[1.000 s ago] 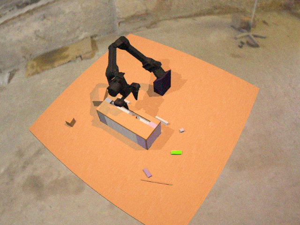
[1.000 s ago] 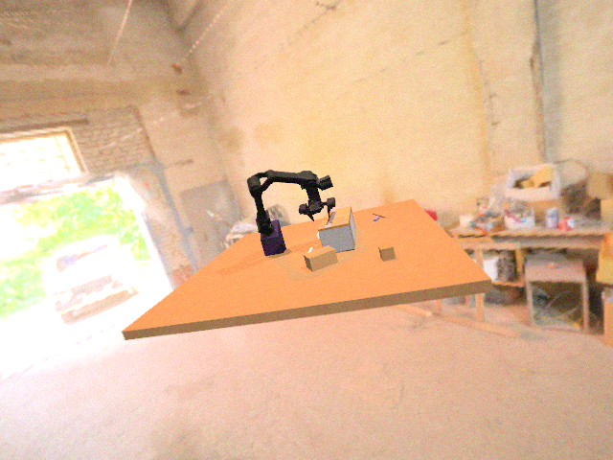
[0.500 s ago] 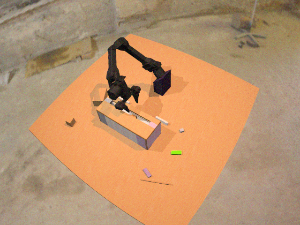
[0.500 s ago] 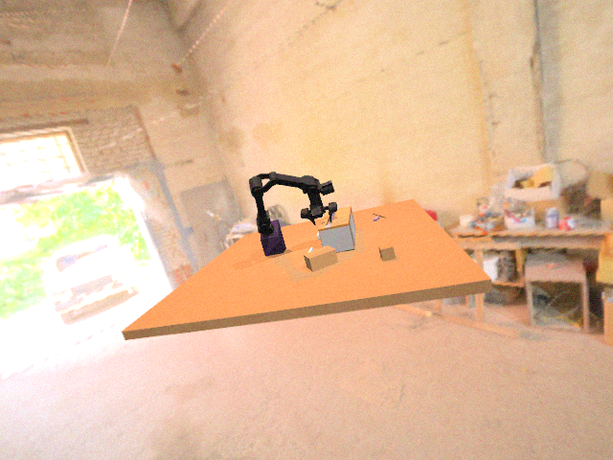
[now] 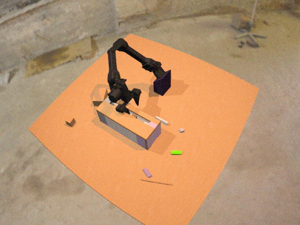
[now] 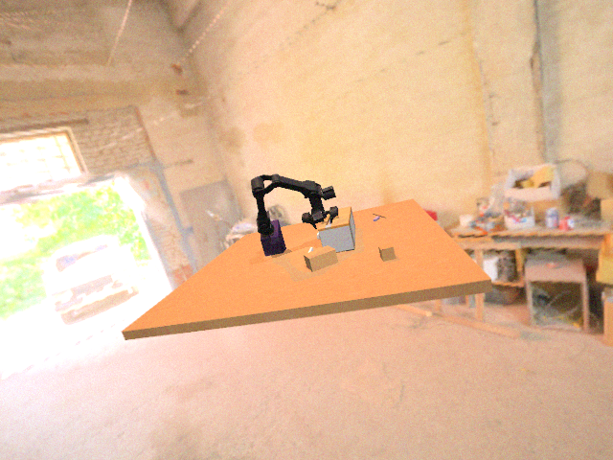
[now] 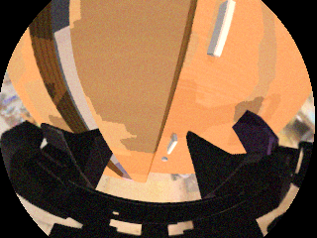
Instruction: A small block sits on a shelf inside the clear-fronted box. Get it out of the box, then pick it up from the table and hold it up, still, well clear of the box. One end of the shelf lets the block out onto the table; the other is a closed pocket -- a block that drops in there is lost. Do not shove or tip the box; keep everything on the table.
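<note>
My gripper tip is now 40 mm short of the long box, 20 mm above it and 10 mm to the right of it. Also, from my gripper tip: thin rod (370 mm to the left, 280 mm ahead, 80 mm below); then small brown block (350 mm to the right, 290 mm ahead, 60 mm below); then lilac flat piece (290 mm to the left, 260 mm ahead, 80 mm below).
</note>
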